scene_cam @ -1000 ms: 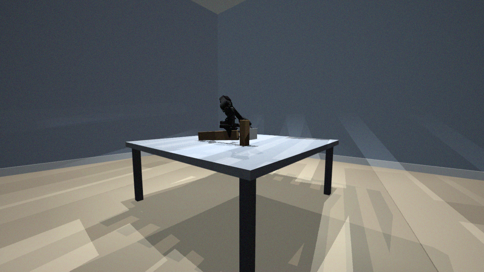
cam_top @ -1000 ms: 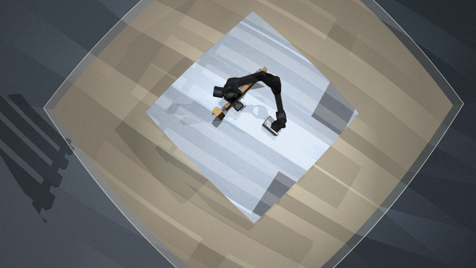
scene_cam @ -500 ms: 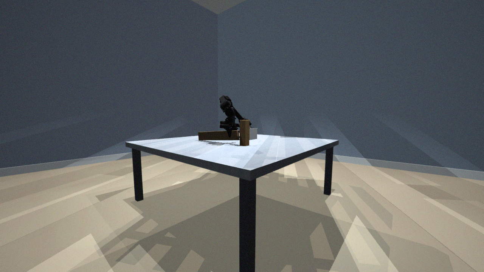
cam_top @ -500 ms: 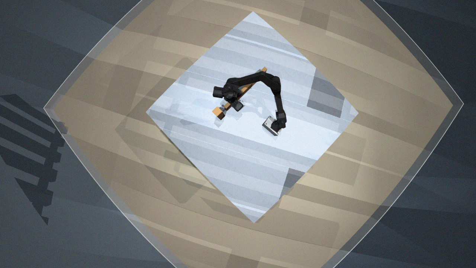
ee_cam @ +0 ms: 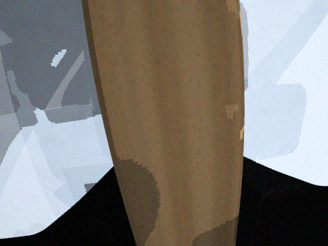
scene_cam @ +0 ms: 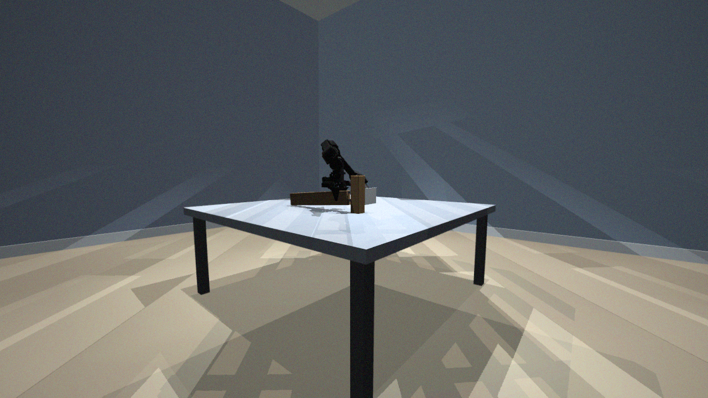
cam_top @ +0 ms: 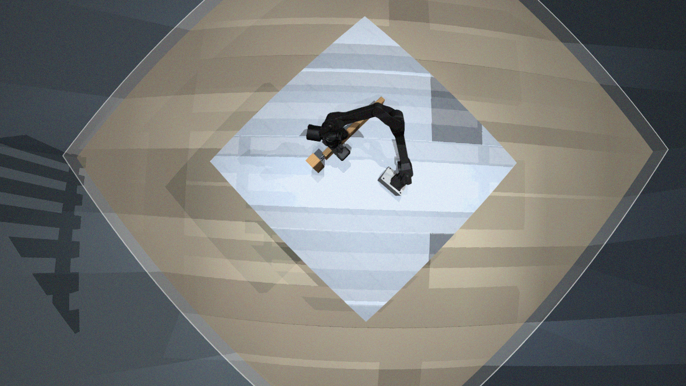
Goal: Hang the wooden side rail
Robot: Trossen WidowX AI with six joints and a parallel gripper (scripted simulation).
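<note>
Right now my gripper tip is 120 mm to the right of the headboard post, 40 mm below it and 10 mm short of it.
</note>
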